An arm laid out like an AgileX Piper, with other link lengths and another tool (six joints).
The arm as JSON. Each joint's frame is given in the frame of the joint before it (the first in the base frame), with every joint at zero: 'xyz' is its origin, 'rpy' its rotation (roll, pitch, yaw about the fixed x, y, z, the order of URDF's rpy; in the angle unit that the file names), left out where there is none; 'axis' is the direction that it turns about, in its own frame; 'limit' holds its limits. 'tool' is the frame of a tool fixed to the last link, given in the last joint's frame.
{
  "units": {
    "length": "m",
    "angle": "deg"
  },
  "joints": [
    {
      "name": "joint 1",
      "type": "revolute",
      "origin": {
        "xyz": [
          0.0,
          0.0,
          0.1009
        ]
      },
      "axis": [
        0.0,
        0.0,
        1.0
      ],
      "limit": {
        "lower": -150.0,
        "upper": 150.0
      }
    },
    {
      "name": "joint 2",
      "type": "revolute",
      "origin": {
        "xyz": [
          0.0,
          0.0,
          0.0
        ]
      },
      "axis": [
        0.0,
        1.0,
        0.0
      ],
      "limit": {
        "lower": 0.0,
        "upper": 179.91
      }
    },
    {
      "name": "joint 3",
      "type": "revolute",
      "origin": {
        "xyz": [
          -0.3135,
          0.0,
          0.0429
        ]
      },
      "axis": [
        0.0,
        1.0,
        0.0
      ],
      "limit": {
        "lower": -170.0,
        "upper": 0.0
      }
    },
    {
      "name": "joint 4",
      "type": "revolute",
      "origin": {
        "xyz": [
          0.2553,
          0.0,
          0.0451
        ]
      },
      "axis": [
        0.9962,
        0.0,
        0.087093
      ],
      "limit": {
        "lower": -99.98,
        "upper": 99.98
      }
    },
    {
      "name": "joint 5",
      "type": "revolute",
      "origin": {
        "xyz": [
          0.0,
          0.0,
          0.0
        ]
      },
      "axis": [
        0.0,
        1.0,
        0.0
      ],
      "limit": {
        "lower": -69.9,
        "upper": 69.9
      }
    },
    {
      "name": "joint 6",
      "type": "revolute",
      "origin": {
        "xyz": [
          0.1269,
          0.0,
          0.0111
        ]
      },
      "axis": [
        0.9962,
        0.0,
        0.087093
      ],
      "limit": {
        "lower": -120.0,
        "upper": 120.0
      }
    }
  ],
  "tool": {
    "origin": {
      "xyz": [
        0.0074,
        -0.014,
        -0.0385
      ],
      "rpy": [
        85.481,
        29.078,
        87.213
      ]
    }
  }
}
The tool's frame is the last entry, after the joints.
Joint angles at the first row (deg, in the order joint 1, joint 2, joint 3, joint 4, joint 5, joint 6):
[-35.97 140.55 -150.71 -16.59 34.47 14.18]
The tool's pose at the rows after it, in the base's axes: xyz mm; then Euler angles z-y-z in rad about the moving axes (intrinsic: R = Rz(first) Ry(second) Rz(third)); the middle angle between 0 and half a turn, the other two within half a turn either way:
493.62, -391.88, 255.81, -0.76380, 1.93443, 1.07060
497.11, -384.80, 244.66, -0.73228, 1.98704, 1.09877
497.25, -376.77, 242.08, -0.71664, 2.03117, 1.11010
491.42, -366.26, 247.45, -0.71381, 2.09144, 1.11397
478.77, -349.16, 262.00, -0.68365, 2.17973, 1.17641
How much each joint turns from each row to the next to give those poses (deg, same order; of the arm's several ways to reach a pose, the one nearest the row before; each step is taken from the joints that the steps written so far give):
[-0.01 2.13 0.00 4.31 -0.92 -0.71]
[0.32 0.57 0.00 3.24 2.13 -1.51]
[0.46 -0.23 0.00 1.35 2.66 -0.60]
[0.46 -1.20 -0.12 0.55 4.76 -0.13]
[0.11 -2.59 0.01 2.85 7.41 0.63]

